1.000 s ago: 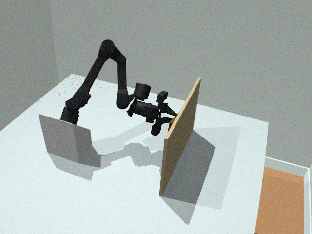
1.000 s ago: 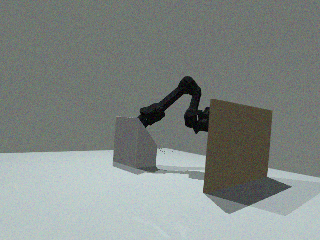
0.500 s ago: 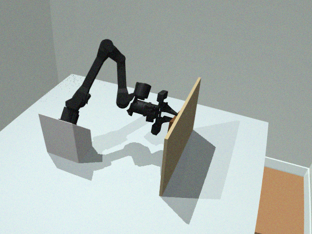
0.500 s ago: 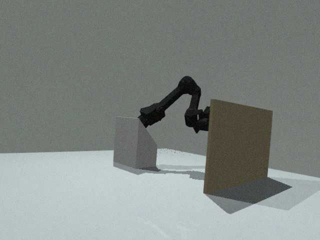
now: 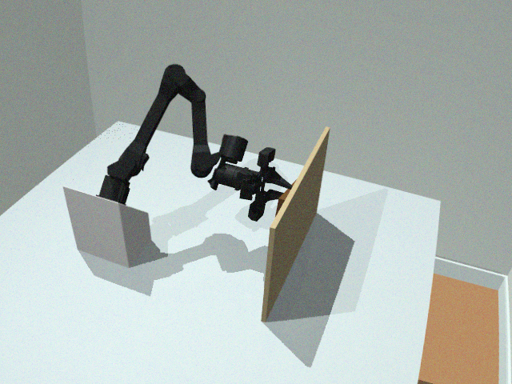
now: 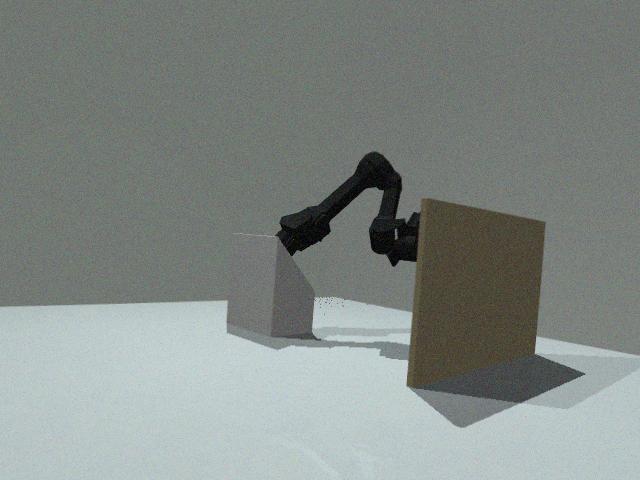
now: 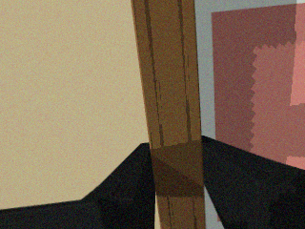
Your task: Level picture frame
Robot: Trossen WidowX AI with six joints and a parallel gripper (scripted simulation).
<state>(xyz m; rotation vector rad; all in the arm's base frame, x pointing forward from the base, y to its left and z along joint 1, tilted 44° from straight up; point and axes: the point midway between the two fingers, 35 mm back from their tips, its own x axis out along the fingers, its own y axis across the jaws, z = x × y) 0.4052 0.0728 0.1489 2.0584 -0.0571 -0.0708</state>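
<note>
The picture frame lies 5 cm below my gripper tip and 2 cm to the right of it. Also, from my gripper tip: tan wall board: 6 cm below, 2 cm ahead, 1 cm to the right.
</note>
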